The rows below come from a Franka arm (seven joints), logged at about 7 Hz.
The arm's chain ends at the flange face. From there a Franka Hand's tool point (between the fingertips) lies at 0.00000 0.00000 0.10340 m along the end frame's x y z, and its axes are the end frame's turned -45 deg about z.
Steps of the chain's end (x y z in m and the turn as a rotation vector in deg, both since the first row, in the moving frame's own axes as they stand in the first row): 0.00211 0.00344 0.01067 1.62 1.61 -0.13; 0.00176 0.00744 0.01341 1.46 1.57 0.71; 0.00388 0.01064 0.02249 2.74 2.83 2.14; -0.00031 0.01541 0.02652 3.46 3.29 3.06; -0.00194 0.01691 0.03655 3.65 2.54 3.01; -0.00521 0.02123 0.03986 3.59 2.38 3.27
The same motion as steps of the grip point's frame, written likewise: 0.00318 0.00391 0.01059 0.01 2.28 -0.13; -0.00015 0.00667 0.01334 -0.08 2.14 0.71; 0.00232 0.01051 0.02225 -0.06 3.94 2.14; -0.00251 0.01069 0.02616 0.12 4.77 3.06; -0.00540 0.00938 0.03624 0.78 4.38 3.01; -0.01104 0.01000 0.03957 0.86 4.22 3.27
